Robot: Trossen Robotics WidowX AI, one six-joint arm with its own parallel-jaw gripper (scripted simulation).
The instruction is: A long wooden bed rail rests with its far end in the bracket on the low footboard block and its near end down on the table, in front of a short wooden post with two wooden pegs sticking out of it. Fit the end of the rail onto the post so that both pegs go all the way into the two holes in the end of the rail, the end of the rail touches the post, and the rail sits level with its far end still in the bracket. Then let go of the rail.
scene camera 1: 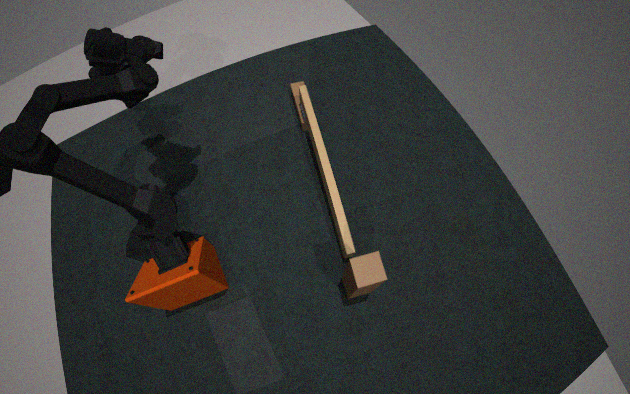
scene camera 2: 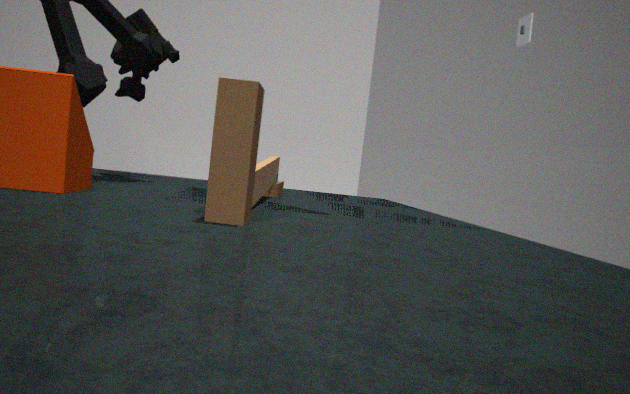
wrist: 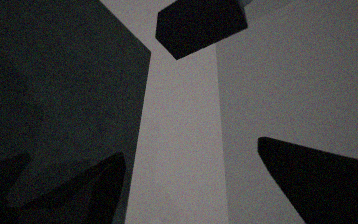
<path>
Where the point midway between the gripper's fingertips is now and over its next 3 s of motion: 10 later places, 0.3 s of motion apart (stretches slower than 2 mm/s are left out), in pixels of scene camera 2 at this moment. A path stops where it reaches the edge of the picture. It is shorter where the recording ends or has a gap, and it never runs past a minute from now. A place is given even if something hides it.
My gripper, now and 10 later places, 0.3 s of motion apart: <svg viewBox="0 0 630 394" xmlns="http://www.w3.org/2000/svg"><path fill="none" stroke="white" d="M118 84L132 90L172 110L213 126L250 139L275 148L282 155L269 157L256 157L258 161L258 169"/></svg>
</path>
